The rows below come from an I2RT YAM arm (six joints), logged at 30 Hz.
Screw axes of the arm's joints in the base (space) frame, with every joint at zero. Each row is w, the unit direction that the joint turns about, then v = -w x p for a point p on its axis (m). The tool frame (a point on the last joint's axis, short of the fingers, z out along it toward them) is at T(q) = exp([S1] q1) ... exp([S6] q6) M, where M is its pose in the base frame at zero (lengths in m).
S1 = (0, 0, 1, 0, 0, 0)
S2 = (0, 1, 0, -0.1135, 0, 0.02)
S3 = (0, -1, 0, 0.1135, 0, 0.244)
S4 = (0, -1, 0, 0.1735, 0, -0.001)
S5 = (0, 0, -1, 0, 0.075, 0)
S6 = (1, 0, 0, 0, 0.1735, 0)
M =
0 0 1 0.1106
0 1 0 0
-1 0 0 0.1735
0 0 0 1
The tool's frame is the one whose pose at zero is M.
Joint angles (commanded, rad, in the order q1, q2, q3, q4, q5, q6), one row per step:
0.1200, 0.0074, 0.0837, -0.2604, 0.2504, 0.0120
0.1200, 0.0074, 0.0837, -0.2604, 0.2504, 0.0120
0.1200, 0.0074, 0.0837, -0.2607, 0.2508, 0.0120
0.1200, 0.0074, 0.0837, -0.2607, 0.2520, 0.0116
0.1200, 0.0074, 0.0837, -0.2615, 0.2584, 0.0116
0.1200, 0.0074, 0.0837, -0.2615, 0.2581, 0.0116
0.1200, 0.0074, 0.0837, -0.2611, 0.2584, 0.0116
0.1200, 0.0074, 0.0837, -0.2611, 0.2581, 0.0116
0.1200, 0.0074, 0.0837, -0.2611, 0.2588, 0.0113
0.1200, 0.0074, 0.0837, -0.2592, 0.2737, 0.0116
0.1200, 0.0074, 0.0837, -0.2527, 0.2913, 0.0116
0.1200, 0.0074, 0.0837, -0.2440, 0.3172, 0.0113
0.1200, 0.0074, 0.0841, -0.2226, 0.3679, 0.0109
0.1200, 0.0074, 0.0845, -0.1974, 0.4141, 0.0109
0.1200, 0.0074, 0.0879, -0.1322, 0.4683, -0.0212
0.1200, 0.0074, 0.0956, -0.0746, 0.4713, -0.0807
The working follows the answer.
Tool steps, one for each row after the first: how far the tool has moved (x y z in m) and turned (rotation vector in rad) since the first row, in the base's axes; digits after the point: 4 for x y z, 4 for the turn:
0.0000, 0.0000, 0.0000, 0.0000, 0.0000, 0.0000
0.0000, 0.0000, 0.0000, -0.0001, 0.0003, -0.0004
0.0000, -0.0001, 0.0000, -0.0007, 0.0003, -0.0015
-0.0001, -0.0003, -0.0001, -0.0020, 0.0010, -0.0078
-0.0001, -0.0003, -0.0001, -0.0019, 0.0010, -0.0075
-0.0001, -0.0003, -0.0001, -0.0019, 0.0006, -0.0078
0.0000, -0.0003, -0.0001, -0.0019, 0.0006, -0.0075
-0.0001, -0.0003, -0.0001, -0.0023, 0.0006, -0.0081
-0.0001, -0.0008, 0.0002, -0.0045, -0.0016, -0.0228
-0.0001, -0.0014, 0.0009, -0.0067, -0.0085, -0.0402
-0.0001, -0.0023, 0.0019, -0.0103, -0.0176, -0.0657
-0.0001, -0.0040, 0.0044, -0.0157, -0.0400, -0.1157
-0.0002, -0.0056, 0.0073, -0.0181, -0.0659, -0.1617
-0.0005, -0.0074, 0.0154, -0.0418, -0.1261, -0.2128
-0.0010, -0.0075, 0.0241, -0.0851, -0.1754, -0.2128

Tool pose at each row, in the base's axes (x y z in m, rotation vector in rad; rounded; the steps above come from the unrounded poses):
0.1027, 0.0035, 0.1741, 0.0879, 1.7485, -0.1232
0.1027, 0.0035, 0.1741, 0.0879, 1.7485, -0.1232
0.1027, 0.0035, 0.1741, 0.0881, 1.7488, -0.1236
0.1027, 0.0034, 0.1741, 0.0886, 1.7487, -0.1250
0.1026, 0.0032, 0.1740, 0.0932, 1.7491, -0.1307
0.1026, 0.0032, 0.1740, 0.0930, 1.7491, -0.1305
0.1026, 0.0032, 0.1740, 0.0932, 1.7487, -0.1307
0.1026, 0.0032, 0.1740, 0.0930, 1.7487, -0.1304
0.1026, 0.0032, 0.1740, 0.0933, 1.7487, -0.1312
0.1026, 0.0027, 0.1743, 0.1047, 1.7459, -0.1437
0.1026, 0.0021, 0.1750, 0.1185, 1.7383, -0.1579
0.1026, 0.0012, 0.1760, 0.1385, 1.7278, -0.1789
0.1026, -0.0005, 0.1785, 0.1791, 1.7023, -0.2183
0.1025, -0.0021, 0.1814, 0.2179, 1.6730, -0.2515
0.1022, -0.0039, 0.1895, 0.2463, 1.6066, -0.3033
0.1017, -0.0040, 0.1982, 0.2164, 1.5534, -0.3355

